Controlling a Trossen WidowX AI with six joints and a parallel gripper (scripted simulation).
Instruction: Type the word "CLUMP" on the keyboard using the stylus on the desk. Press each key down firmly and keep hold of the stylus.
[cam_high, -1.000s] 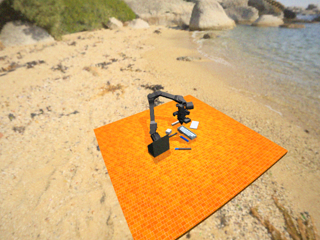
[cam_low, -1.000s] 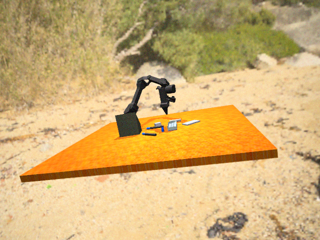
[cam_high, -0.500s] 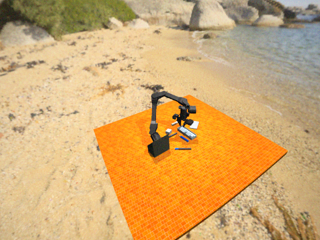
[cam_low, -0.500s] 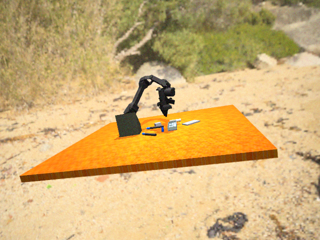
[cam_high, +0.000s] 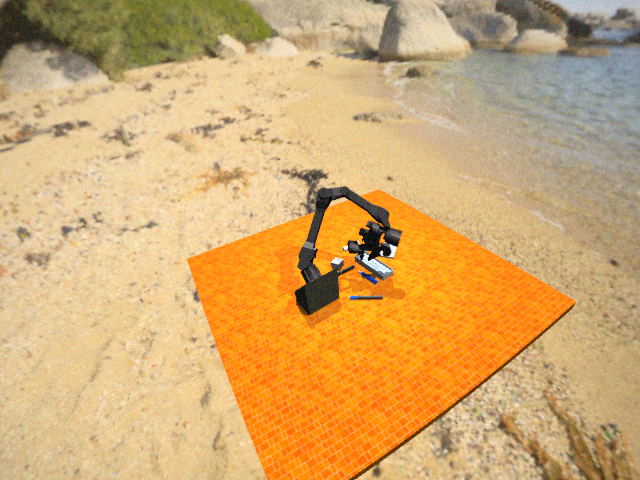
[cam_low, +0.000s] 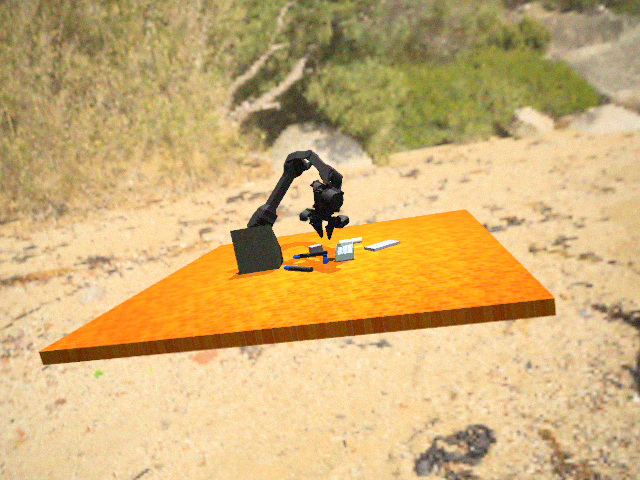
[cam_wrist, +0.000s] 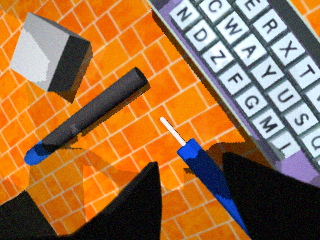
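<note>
My gripper tip is 70 mm above the blue stylus, 10 mm to the left of it and 10 mm past it. The rest, counted from my gripper tip: small grey block: 130 mm to the left, 60 mm below, 50 mm behind.
</note>
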